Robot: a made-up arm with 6 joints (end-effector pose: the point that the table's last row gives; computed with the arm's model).
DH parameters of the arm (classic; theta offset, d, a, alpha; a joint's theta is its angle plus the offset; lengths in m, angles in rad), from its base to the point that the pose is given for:
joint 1: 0 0.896 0.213 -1.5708
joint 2: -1.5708 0 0.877 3.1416
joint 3: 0 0 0.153 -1.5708
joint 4: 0 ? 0 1.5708
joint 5: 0 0 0 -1.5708
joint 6: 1.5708 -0.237 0 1.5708
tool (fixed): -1.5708 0 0 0
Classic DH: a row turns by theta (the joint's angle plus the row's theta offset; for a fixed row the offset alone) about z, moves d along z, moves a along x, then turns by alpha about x.
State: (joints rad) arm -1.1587 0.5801 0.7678 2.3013 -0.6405 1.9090
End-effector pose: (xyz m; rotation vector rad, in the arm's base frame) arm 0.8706 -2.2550 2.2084 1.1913 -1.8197 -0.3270
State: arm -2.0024 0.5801 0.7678 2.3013 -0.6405 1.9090
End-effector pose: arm -1.1060 -2.1493 2.2084 0.3570 -2.2435 -0.7907
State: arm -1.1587 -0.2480 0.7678 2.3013 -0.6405 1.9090
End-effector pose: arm 0.1979 -0.7160 3.4056 0.7236 -1.9489 0.5582
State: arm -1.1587 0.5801 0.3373 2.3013 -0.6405 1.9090
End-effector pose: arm 0.9045 -2.3325 1.4373 1.3811 -1.6490 -0.7924
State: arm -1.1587 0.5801 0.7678 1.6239 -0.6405 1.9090
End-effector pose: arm 0.8442 -2.2843 2.1229 1.7208 -2.2486 -0.1401
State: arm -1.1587 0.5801 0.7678 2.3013 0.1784 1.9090
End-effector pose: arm 1.0221 -2.2601 2.0960 1.8112 -1.0691 -0.5608
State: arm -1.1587 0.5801 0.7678 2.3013 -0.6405 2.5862
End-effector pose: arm 0.8706 -2.2550 2.2084 0.7092 -1.5173 -0.8615
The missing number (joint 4, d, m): -1.609
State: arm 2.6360 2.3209 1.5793 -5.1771 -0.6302 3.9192
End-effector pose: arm -1.9022 1.1958 -0.8514 -0.2750 1.0320 1.3363
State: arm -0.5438 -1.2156 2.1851 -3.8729 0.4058 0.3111
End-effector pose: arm -1.9818 1.2712 0.6524 0.2516 0.4319 2.3031
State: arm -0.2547 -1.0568 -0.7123 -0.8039 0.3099 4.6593
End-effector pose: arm 1.0588 -0.3294 2.1380 2.2606 -0.8103 0.4615
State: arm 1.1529 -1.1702 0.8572 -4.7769 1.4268 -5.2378
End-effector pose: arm -0.8105 -1.2484 2.6386 0.4280 2.1632 2.0530
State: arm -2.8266 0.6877 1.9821 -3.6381 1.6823 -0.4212
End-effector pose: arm -1.1572 -0.4951 3.0815 -0.9270 2.3854 -0.4842
